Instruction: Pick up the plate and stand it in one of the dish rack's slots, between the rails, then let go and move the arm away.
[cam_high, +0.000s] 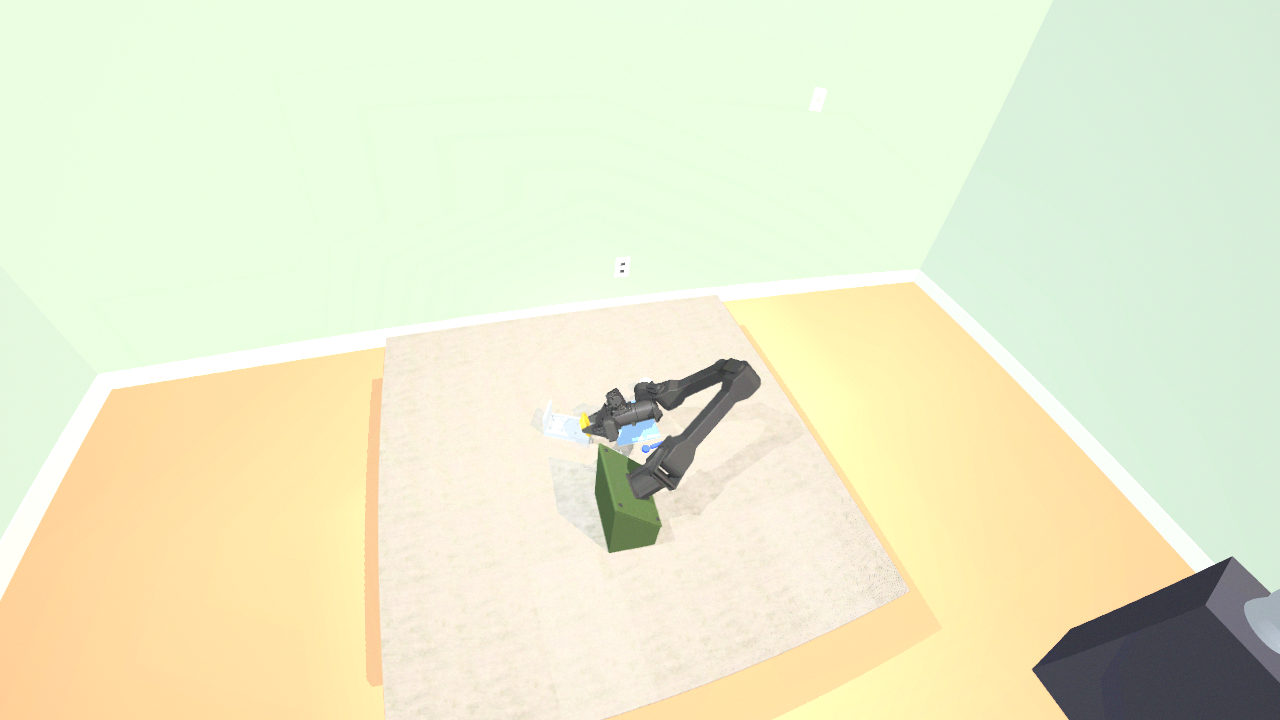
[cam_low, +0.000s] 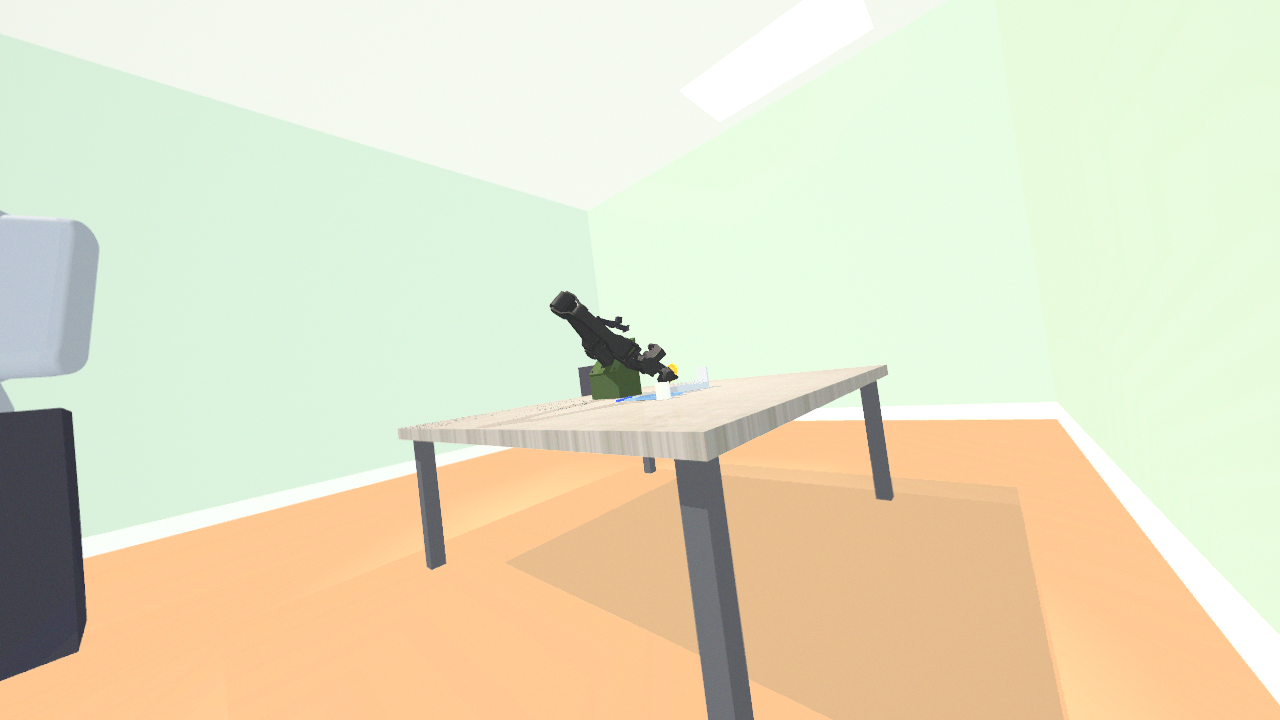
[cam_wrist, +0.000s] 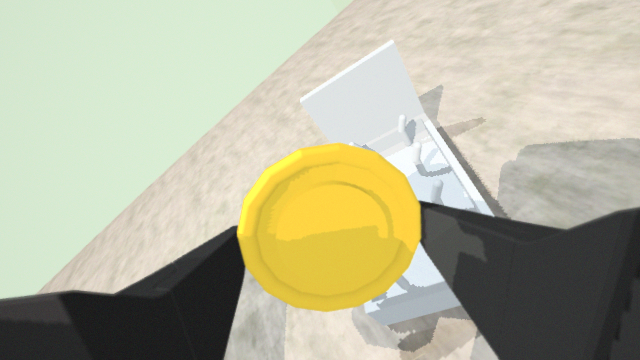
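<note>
My gripper tip is now 5 cm short of the dish rack, 3 cm to the right of it and 5 cm above it. From my gripper tip the other things lie so: blue spoon 9 cm behind, 19 cm to the right, 7 cm below; light blue mat 2 cm ahead, 16 cm to the right, 7 cm below; yellow plate 1 cm to the right.
</note>
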